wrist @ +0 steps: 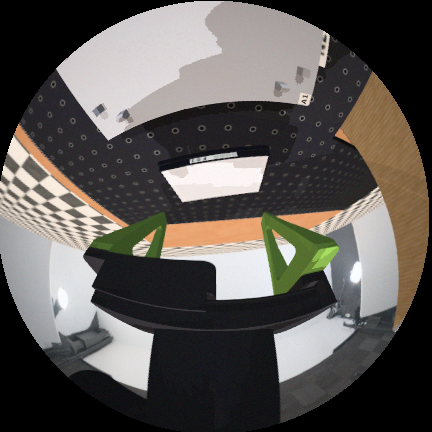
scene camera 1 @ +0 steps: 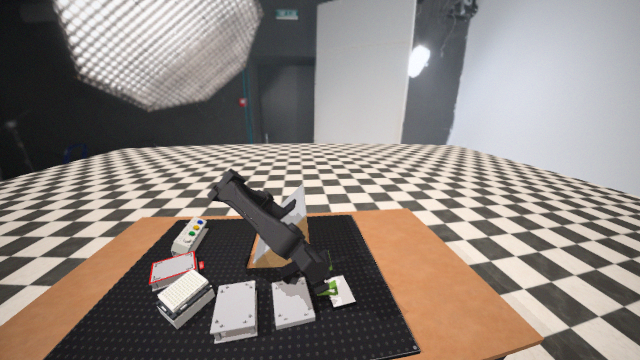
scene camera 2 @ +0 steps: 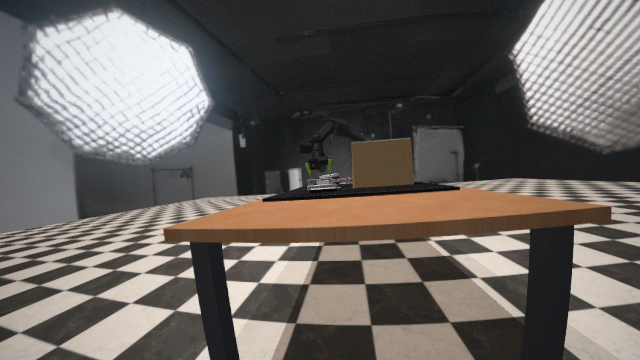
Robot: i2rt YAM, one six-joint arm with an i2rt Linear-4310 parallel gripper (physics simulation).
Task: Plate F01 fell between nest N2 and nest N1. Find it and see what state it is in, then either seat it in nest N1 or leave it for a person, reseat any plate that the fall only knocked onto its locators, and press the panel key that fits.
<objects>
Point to a nest N2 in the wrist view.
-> At 187, 62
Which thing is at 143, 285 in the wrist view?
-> The gripper.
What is the gripper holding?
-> Nothing.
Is the gripper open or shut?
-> Open.
</objects>
